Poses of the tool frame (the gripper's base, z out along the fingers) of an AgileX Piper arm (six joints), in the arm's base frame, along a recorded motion.
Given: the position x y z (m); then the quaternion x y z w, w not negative.
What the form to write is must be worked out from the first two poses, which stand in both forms.
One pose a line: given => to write
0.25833, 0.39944, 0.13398, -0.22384, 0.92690, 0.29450, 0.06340 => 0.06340, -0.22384, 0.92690, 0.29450, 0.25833, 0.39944, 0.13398
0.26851, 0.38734, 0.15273, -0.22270, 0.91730, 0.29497, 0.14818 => 0.14818, -0.22270, 0.91730, 0.29497, 0.26851, 0.38734, 0.15273
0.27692, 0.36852, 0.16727, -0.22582, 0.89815, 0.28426, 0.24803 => 0.24803, -0.22582, 0.89815, 0.28426, 0.27692, 0.36852, 0.16727
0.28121, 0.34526, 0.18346, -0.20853, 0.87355, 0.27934, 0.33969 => 0.33969, -0.20853, 0.87355, 0.27934, 0.28121, 0.34526, 0.18346
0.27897, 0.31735, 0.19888, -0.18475, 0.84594, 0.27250, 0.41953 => 0.41953, -0.18475, 0.84594, 0.27250, 0.27897, 0.31735, 0.19888
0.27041, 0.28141, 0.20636, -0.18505, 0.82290, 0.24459, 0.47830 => 0.47830, -0.18505, 0.82290, 0.24459, 0.27041, 0.28141, 0.20636
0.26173, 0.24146, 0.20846, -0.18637, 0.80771, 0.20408, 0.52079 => 0.52079, -0.18637, 0.80771, 0.20408, 0.26173, 0.24146, 0.20846
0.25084, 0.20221, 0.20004, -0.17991, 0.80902, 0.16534, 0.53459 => 0.53459, -0.17991, 0.80902, 0.16534, 0.25084, 0.20221, 0.20004
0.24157, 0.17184, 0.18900, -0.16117, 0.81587, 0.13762, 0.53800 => 0.53800, -0.16117, 0.81587, 0.13762, 0.24157, 0.17184, 0.18900
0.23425, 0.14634, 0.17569, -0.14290, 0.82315, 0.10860, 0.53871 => 0.53871, -0.14290, 0.82315, 0.10860, 0.23425, 0.14634, 0.17569
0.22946, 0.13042, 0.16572, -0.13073, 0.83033, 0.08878, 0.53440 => 0.53440, -0.13073, 0.83033, 0.08878, 0.22946, 0.13042, 0.16572
